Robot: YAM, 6 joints.
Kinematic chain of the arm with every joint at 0, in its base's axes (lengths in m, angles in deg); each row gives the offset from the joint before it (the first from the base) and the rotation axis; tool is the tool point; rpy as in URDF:
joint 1: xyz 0 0 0.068 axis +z
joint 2: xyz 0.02 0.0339 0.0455 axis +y
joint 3: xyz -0.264 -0.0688 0 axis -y
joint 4: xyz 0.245 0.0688 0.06 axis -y
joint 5: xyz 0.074 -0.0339 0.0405 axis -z
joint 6: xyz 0.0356 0 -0.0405 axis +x
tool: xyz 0 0 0 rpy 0 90 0
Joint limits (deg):
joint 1: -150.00..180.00
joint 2: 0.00..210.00
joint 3: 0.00..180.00
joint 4: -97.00..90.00
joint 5: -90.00..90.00
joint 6: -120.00..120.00
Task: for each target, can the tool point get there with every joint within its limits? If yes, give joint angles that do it. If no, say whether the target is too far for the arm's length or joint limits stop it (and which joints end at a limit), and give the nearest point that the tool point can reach.
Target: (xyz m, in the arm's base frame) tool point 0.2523 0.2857 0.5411
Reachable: yes | joints 51.43 113.27 152.04 -47.11 32.49 88.93
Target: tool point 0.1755 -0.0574 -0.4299
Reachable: no: joint limits stop it (at a limit: joint 2) | nearest point 0.1835 -0.0600 -0.3760 | short by 0.055 m
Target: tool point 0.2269 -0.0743 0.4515
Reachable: yes | joints -20.19 61.95 69.44 -0.32 -14.01 -12.54
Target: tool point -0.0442 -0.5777 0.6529
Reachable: no: too far | nearest point -0.0359 -0.4691 0.5479 | short by 0.151 m
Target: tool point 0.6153 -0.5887 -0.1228
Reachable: no: too far | nearest point 0.4494 -0.4300 -0.0576 | short by 0.239 m
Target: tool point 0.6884 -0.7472 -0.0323
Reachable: no: too far | nearest point 0.4331 -0.4701 0.0228 | short by 0.381 m
